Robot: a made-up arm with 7 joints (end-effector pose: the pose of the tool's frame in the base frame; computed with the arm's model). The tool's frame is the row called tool. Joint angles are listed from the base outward.
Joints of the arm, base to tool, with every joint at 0 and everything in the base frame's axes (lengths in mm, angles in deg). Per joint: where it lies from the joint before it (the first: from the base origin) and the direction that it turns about. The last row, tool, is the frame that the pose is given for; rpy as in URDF.
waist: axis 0 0 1 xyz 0.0 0.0 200.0
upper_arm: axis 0 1 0 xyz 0.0 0.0 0.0
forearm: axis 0 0 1 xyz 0.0 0.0 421.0
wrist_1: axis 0 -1 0 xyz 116.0 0.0 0.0
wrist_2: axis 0 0 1 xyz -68.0 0.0 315.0
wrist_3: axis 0 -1 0 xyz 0.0 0.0 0.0
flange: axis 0 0 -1 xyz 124.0 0.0 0.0
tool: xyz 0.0 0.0 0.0 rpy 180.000 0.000 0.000
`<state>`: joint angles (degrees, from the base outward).
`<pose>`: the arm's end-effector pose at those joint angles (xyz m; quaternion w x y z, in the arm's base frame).
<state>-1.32 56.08 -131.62 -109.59 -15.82 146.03 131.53</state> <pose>0.1770 -0.4220 0.7277 0.4595 -0.3569 -0.6153 0.5318</pose>
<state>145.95 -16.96 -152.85 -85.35 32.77 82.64 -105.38</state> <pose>0.6512 -0.1290 0.5476 0.3142 -0.6097 -0.6980 -0.2057</pose>
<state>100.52 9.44 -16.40 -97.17 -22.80 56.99 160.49</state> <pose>0.0706 0.5806 0.4868 0.2283 0.6741 -0.5768 0.4009</pose>
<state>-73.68 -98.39 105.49 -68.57 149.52 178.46 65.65</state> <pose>0.2734 0.5886 0.0741 0.5779 -0.5944 0.5506 -0.0976</pose>
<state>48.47 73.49 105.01 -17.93 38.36 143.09 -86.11</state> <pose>0.4559 0.6805 0.4049 0.8455 -0.3236 -0.2214 -0.3624</pose>
